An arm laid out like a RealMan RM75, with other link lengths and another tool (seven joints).
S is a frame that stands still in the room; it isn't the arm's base.
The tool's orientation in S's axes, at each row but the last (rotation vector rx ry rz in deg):
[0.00, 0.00, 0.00]
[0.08, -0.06, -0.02]
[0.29, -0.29, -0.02]
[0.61, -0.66, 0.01]
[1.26, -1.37, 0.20]
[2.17, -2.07, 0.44]
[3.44, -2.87, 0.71]
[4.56, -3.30, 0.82]
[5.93, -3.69, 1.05]
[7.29, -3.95, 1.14]
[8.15, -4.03, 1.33]
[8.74, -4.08, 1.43]
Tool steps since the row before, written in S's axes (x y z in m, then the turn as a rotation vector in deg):
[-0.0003, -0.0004, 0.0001, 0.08, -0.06, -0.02]
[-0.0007, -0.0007, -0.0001, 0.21, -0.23, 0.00]
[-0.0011, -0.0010, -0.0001, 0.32, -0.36, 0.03]
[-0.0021, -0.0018, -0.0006, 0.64, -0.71, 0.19]
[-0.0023, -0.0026, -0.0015, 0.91, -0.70, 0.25]
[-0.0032, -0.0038, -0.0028, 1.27, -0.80, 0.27]
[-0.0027, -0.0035, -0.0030, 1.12, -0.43, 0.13]
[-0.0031, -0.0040, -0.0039, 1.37, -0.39, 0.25]
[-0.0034, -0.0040, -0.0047, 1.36, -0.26, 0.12]
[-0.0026, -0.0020, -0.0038, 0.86, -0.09, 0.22]
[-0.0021, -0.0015, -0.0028, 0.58, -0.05, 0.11]
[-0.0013, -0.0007, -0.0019, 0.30, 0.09, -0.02]
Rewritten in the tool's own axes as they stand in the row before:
[-0.0003, -0.0004, 0.0001, 0.08, -0.06, -0.02]
[-0.0007, -0.0007, -0.0001, 0.21, -0.23, 0.00]
[-0.0011, -0.0010, -0.0001, 0.32, -0.36, 0.03]
[-0.0021, -0.0018, -0.0006, 0.64, -0.71, 0.19]
[-0.0023, -0.0026, -0.0014, 0.91, -0.70, 0.24]
[-0.0033, -0.0039, -0.0025, 1.27, -0.80, 0.25]
[-0.0029, -0.0036, -0.0026, 1.12, -0.44, 0.10]
[-0.0034, -0.0042, -0.0034, 1.38, -0.39, 0.20]
[-0.0038, -0.0044, -0.0040, 1.36, -0.28, 0.06]
[-0.0029, -0.0024, -0.0033, 0.87, -0.08, 0.17]
[-0.0023, -0.0018, -0.0024, 0.59, -0.05, 0.08]
[-0.0014, -0.0009, -0.0017, 0.30, 0.08, -0.05]

